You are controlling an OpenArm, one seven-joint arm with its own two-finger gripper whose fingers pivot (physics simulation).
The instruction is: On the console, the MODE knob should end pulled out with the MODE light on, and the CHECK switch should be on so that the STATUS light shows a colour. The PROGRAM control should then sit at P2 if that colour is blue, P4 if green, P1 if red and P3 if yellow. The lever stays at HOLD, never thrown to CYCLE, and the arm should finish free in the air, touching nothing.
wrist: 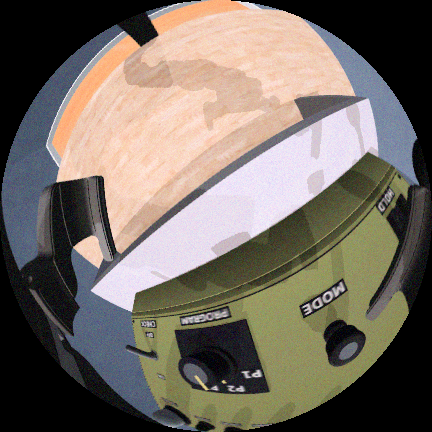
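The olive console [280, 300] shows upside down in the lower wrist view. The MODE knob [346, 345] stands out on a visible neck; whether this is its full pulled-out position I cannot tell. The CHECK switch [142, 352] juts out, its tip slanting towards the OFF label. The PROGRAM knob [196, 371] has a yellow line aimed at a partly hidden label beside P2. A grey dome light [170, 416] at the bottom edge shows no colour; its label is unreadable. The HOLD label [386, 200] shows; the lever is not clearly visible. My gripper [216, 240] is open and empty, fingers wide apart.
A white panel [225, 215] with a dark edge stands behind the console. Beyond it is a wooden table top [150, 150] with an arm-shaped shadow and an orange border strip [75, 115]. A black bar [141, 31] reaches in at the top. More dark fittings line the console's bottom edge.
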